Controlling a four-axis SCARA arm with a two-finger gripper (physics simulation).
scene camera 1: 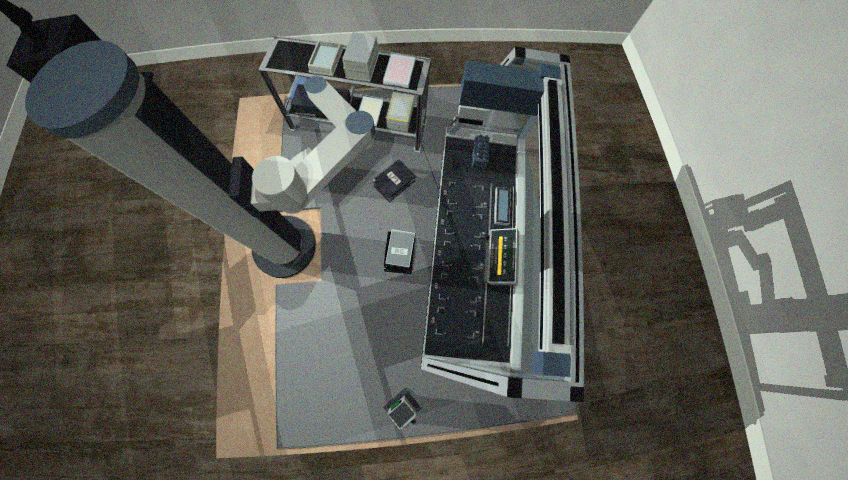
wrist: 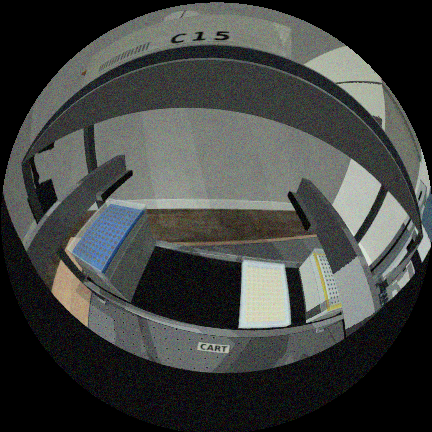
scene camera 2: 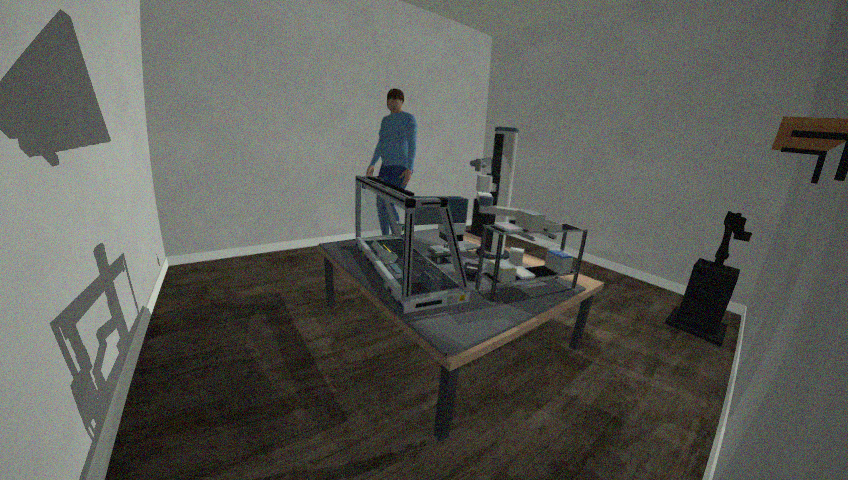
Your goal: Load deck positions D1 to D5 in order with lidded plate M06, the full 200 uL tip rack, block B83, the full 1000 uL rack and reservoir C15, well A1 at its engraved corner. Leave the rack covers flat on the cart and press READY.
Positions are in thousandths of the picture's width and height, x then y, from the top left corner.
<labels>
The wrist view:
my gripper: 483, 390
reservoir C15: 487, 71
</labels>
